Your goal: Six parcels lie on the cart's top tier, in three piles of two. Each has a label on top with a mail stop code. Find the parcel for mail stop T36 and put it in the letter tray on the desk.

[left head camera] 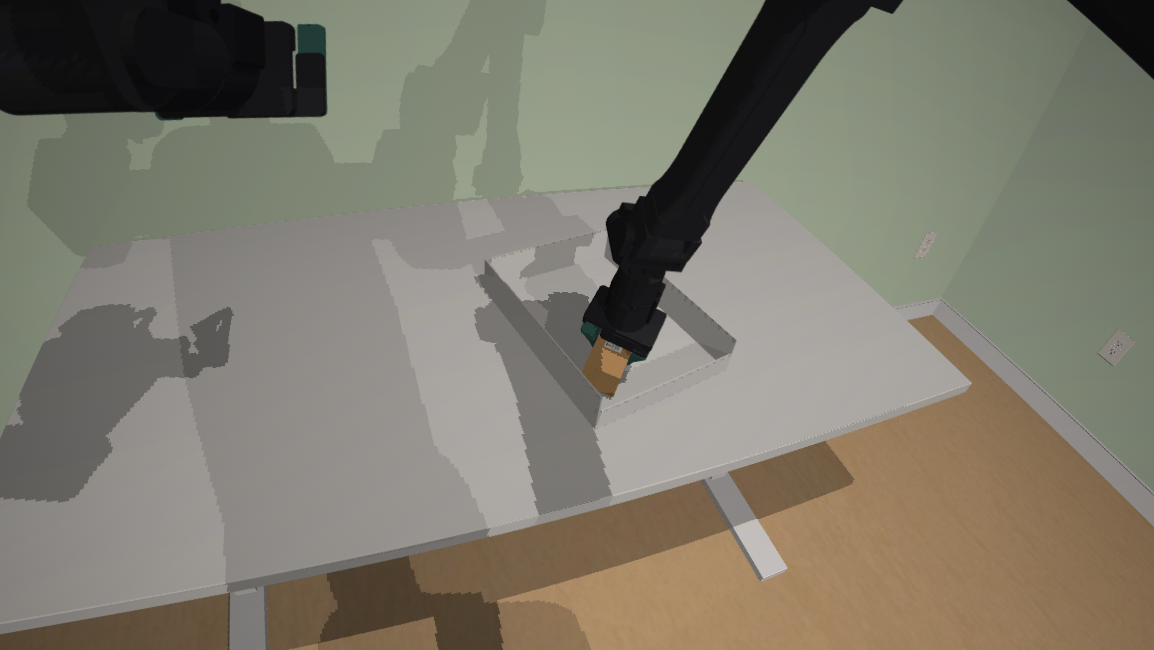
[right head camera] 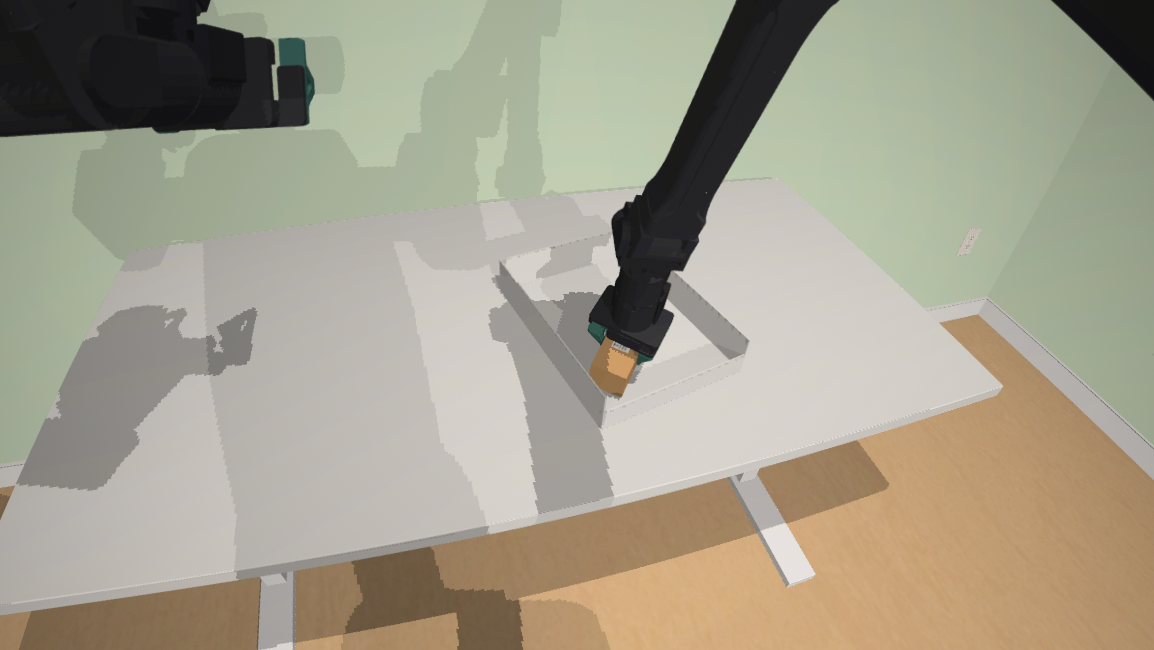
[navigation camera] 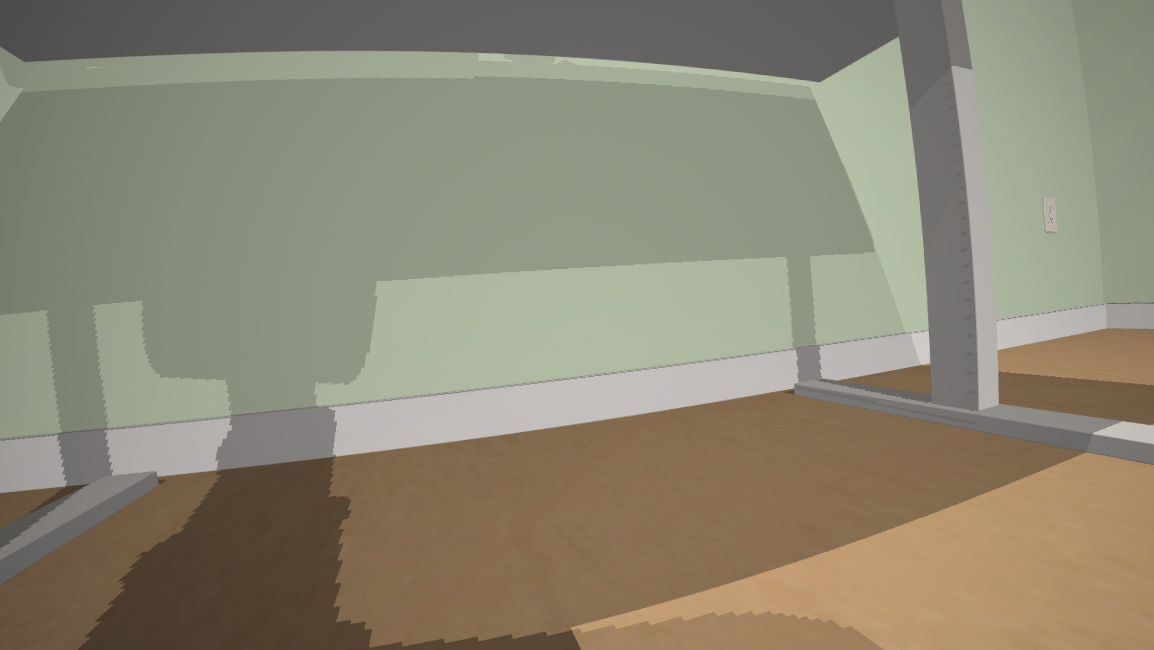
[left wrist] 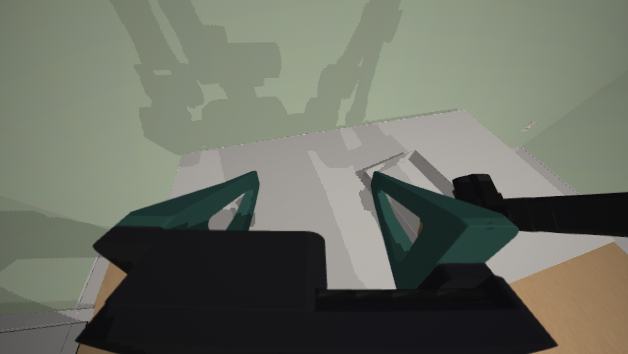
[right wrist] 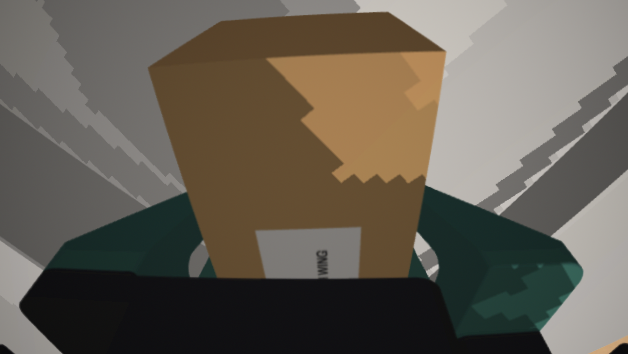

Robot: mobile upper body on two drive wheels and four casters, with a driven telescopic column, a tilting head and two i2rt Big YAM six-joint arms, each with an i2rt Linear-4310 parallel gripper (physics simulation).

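Frame: origin at the left arm's base, x ahead, y left, z up, level; metres.
Seen in the pictures: left gripper, fingertip midpoint: (left head camera: 270,77) (right head camera: 264,89) (left wrist: 315,177).
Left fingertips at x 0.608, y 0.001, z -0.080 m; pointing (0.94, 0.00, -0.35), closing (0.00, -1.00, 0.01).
Note:
Offsets run from my left fingertips to a thing's top centre. "spot": to the spot under its first point. Level surfaces: height alone.
A brown cardboard parcel @[dx +0.096, dy -0.378, dz -0.363 m] (left head camera: 608,366) (right head camera: 615,368) (right wrist: 300,140) is tilted, its lower end near the front corner of the letter tray. Part of its white label shows in the right wrist view with the word WING; the mail stop code is hidden. My right gripper (left head camera: 611,345) (right head camera: 620,347) (right wrist: 313,177) is shut on the parcel. The letter tray @[spot: dx +0.040, dy -0.452, dz -0.439 m] (left head camera: 666,390) (right head camera: 674,390) is a low white-grey box on the desk @[dz -0.457 m] (left head camera: 347,387) (right head camera: 347,387). My left gripper (left wrist: 315,177) is open, high at the left, away from the tray. The cart does not show in these views.
Green walls (left head camera: 403,153) (right head camera: 387,96) stand behind the desk and to its right. A white desk leg @[spot: dx +0.372, dy -0.806, dz -0.905 m] (navigation camera: 952,242) rises from a foot bar on the wooden floor @[dz -1.176 m] (navigation camera: 565,516). My right arm (left head camera: 726,121) reaches down over the tray.

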